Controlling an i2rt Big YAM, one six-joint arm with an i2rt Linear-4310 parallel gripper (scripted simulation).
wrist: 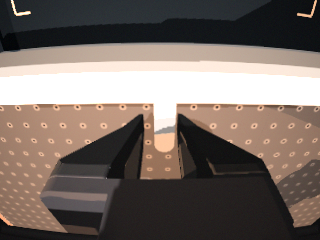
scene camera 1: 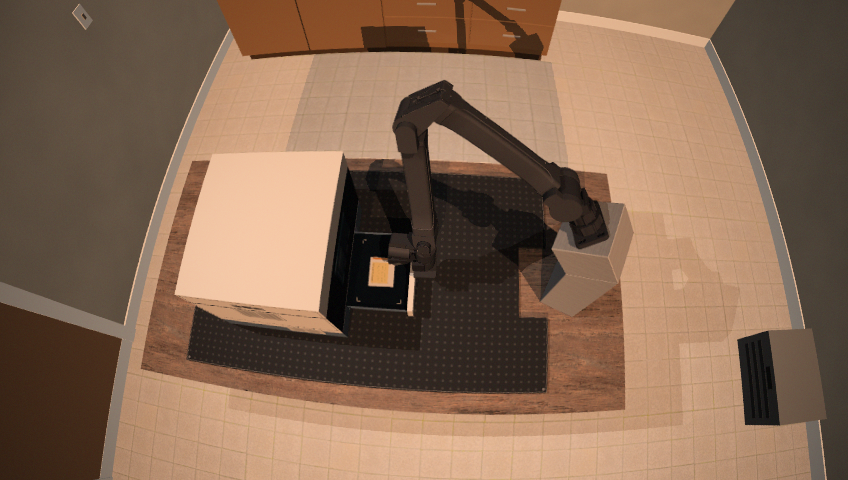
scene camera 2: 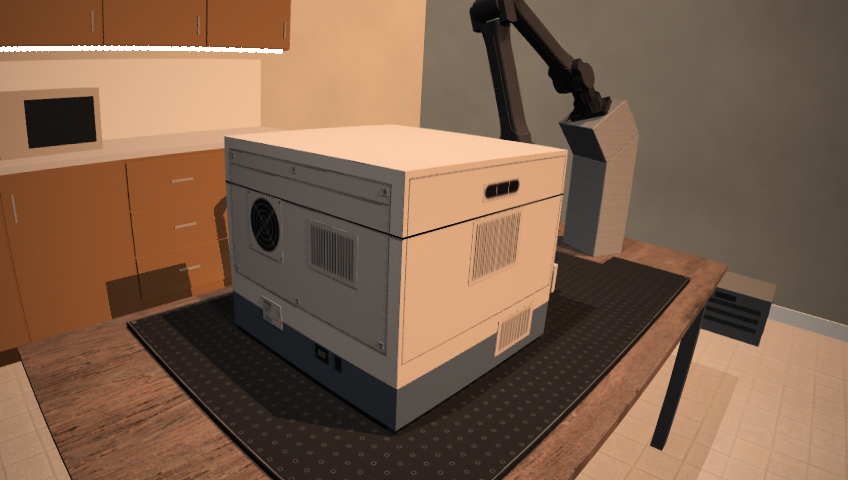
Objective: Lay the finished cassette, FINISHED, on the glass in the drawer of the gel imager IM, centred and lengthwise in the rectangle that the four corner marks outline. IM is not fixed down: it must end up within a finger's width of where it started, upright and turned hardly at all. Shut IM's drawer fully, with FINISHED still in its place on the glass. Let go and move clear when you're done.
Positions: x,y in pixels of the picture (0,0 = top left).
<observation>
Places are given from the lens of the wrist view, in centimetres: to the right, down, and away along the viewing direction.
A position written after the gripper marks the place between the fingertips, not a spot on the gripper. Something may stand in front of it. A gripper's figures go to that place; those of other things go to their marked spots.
gripper (wrist: 160,121): 0, 0, 13
gel imager (wrist: 59,59): -6, -4, 10
</observation>
